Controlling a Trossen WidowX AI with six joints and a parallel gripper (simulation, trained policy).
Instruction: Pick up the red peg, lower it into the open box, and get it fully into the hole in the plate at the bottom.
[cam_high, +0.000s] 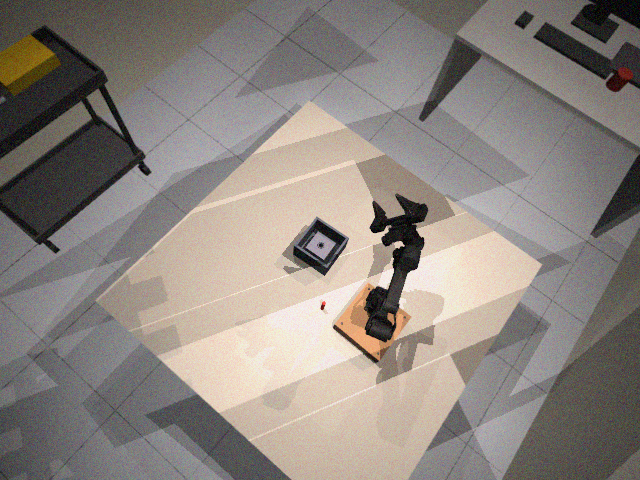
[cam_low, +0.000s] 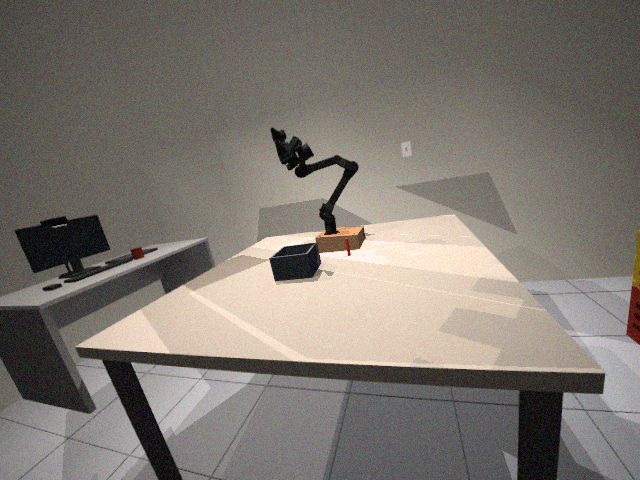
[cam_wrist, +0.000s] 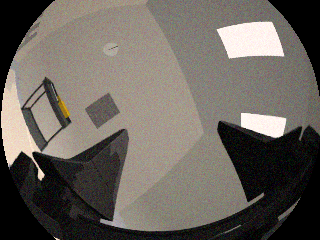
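My gripper tip is now 1 cm past the red peg, 24 cm to the right of it and 54 cm above it. Also, from my gripper tip: dark box: 15 cm ahead, 4 cm to the left, 55 cm below; pale plate: 15 cm ahead, 4 cm to the left, 53 cm below.
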